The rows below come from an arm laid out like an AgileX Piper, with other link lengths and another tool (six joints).
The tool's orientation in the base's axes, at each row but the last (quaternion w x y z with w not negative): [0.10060, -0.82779, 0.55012, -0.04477]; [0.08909, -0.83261, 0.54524, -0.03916]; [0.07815, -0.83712, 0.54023, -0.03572]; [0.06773, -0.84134, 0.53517, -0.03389]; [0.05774, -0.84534, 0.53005, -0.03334]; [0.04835, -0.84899, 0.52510, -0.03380]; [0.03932, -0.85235, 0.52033, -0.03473]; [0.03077, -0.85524, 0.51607, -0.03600]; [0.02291, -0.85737, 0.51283, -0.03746]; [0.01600, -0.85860, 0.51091, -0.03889]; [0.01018, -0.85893, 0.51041, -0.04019]
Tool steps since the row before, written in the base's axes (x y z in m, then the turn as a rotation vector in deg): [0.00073, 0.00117, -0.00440, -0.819, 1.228, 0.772]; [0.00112, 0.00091, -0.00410, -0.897, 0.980, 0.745]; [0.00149, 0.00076, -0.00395, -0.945, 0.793, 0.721]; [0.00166, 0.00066, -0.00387, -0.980, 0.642, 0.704]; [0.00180, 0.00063, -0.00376, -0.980, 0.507, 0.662]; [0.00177, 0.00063, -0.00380, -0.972, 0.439, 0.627]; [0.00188, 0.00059, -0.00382, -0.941, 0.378, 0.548]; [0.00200, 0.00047, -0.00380, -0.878, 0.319, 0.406]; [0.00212, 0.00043, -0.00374, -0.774, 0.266, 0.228]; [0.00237, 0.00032, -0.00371, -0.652, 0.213, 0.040]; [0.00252, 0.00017, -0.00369, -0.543, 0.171, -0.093]
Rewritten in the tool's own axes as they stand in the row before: [-0.00063, -0.00015, 0.00457, -1.478, 0.112, -0.761]; [-0.00025, -0.00058, 0.00430, -1.281, 0.284, -0.773]; [0.00002, -0.00098, 0.00418, -1.130, 0.407, -0.774]; [0.00017, -0.00118, 0.00409, -1.008, 0.504, -0.773]; [0.00024, -0.00138, 0.00398, -0.887, 0.568, -0.740]; [0.00020, -0.00141, 0.00399, -0.822, 0.595, -0.707]; [0.00026, -0.00154, 0.00401, -0.755, 0.603, -0.628]; [0.00040, -0.00164, 0.00398, -0.678, 0.588, -0.481]; [0.00047, -0.00177, 0.00391, -0.590, 0.536, -0.295]; [0.00066, -0.00198, 0.00389, -0.495, 0.467, -0.097]; [0.00083, -0.00207, 0.00387, -0.414, 0.399, 0.046]
